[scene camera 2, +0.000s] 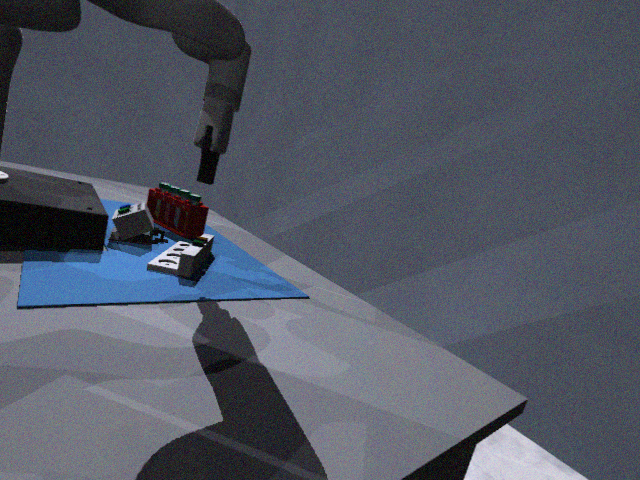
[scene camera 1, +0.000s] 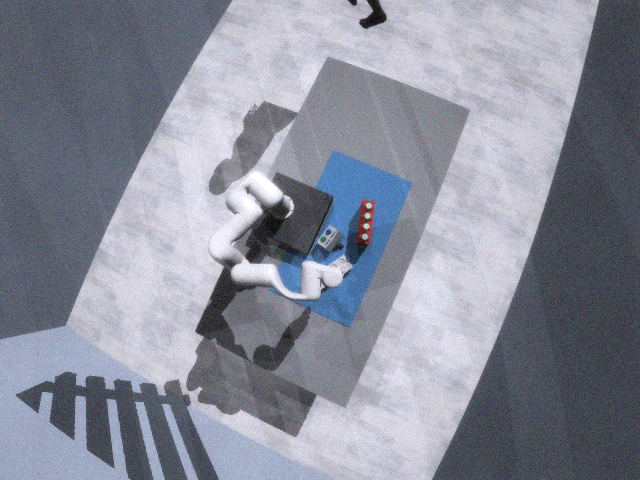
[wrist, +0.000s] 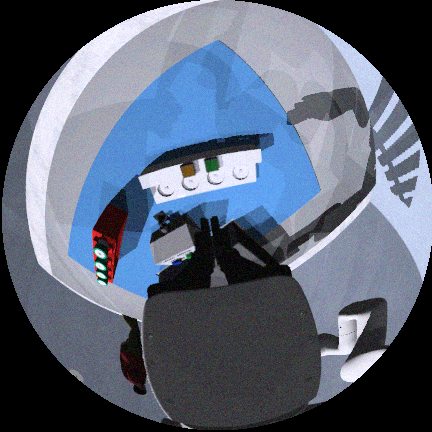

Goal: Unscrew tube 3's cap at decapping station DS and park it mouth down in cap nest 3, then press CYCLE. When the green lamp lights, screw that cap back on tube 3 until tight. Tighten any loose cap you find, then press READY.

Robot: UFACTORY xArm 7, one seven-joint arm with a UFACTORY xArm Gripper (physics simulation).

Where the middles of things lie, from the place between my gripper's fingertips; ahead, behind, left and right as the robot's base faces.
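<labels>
You'd find the grey box with coloured buttons (wrist: 169,244) 14 cm below my hand, and from my hand it's also 17 cm to the left and 6 cm behind.
</labels>
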